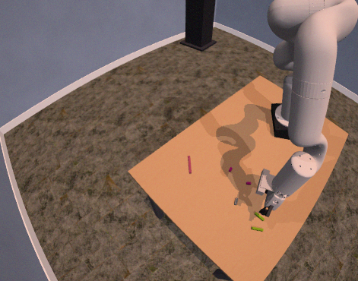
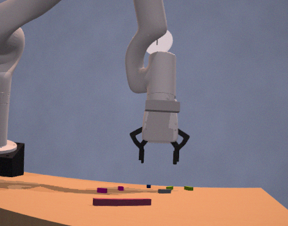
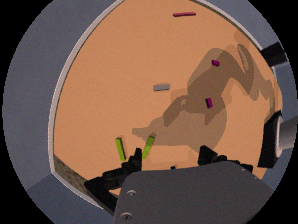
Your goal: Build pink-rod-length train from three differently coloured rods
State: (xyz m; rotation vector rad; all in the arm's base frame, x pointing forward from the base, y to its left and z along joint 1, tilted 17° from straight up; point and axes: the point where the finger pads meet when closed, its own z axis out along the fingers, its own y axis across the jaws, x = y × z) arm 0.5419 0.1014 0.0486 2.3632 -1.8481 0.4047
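The blue rod is 40 mm behind my hand, 60 mm to the left of it and 80 mm below it. From my hand the other things lie so: grey rod 30 mm ahead, 100 mm to the right, 80 mm below; pink rod 10 mm ahead, 380 mm to the right, 80 mm below.
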